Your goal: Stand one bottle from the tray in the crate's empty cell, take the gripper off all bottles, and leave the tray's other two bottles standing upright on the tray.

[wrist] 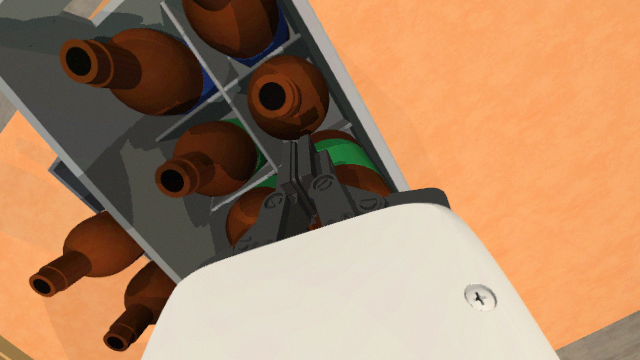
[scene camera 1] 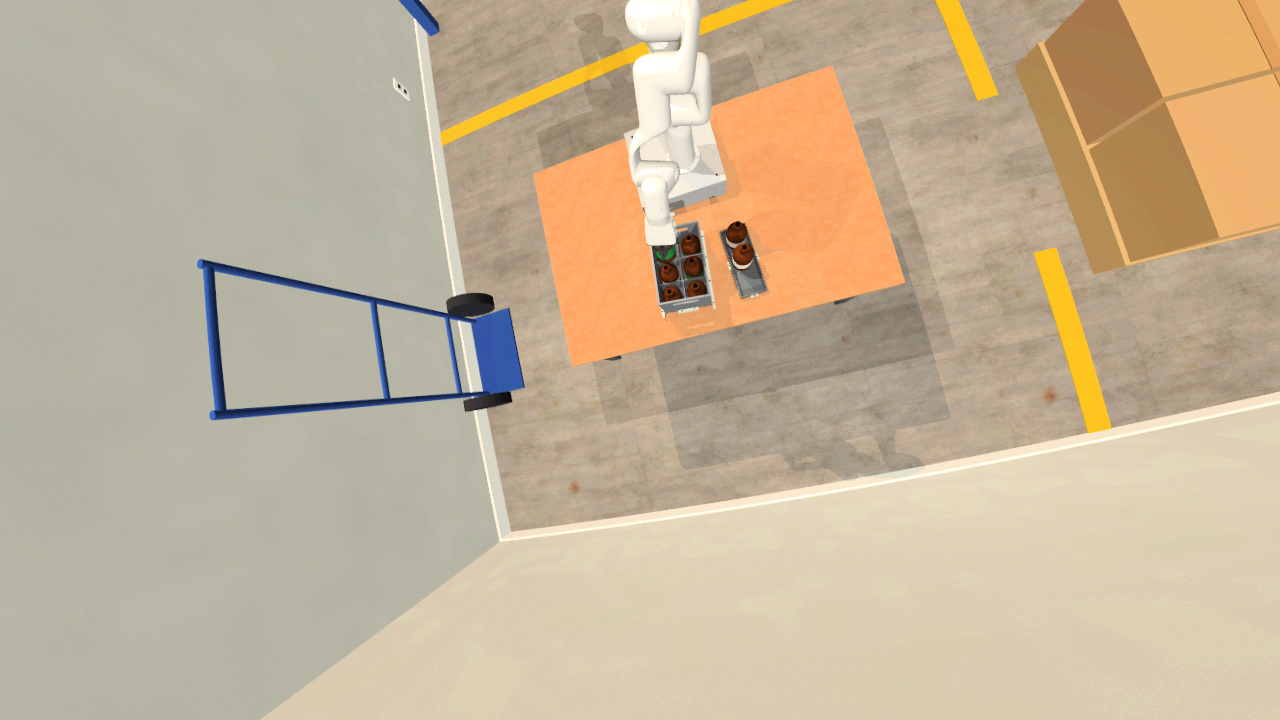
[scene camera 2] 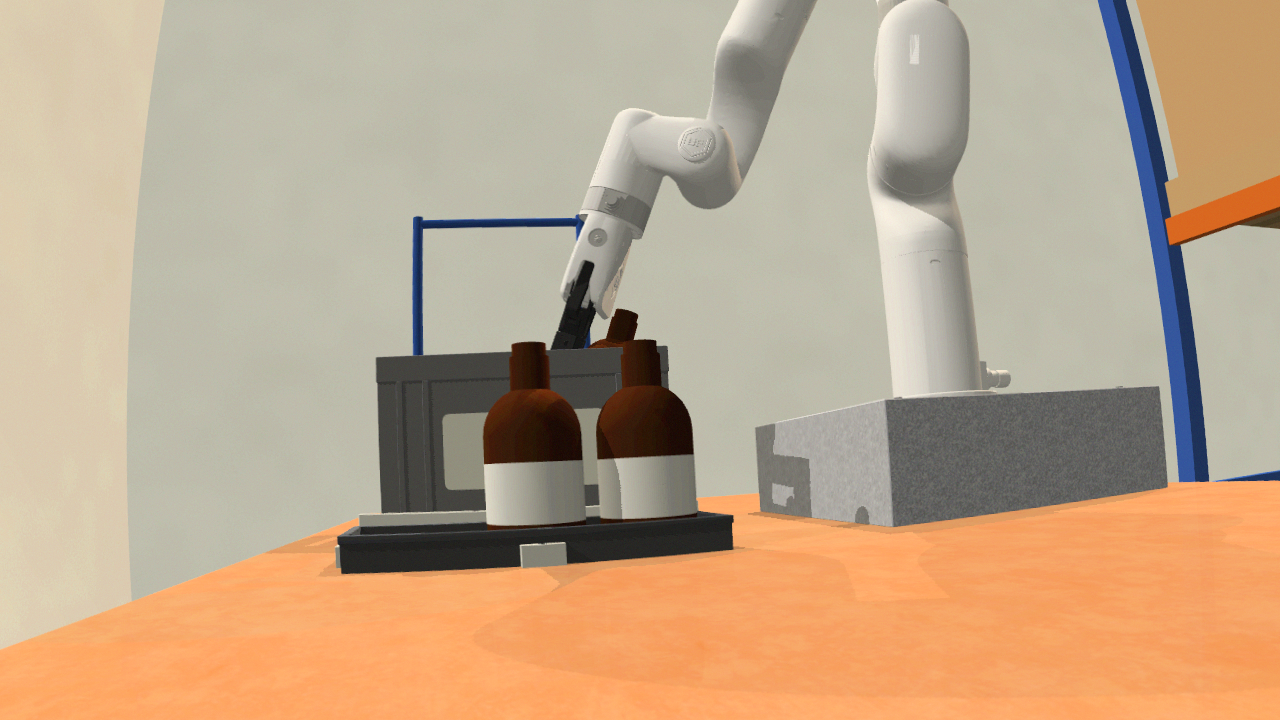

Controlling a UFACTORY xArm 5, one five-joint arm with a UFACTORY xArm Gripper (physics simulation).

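Observation:
My gripper in sight, in the wrist view too. Green-labelled brown bottle in sight.

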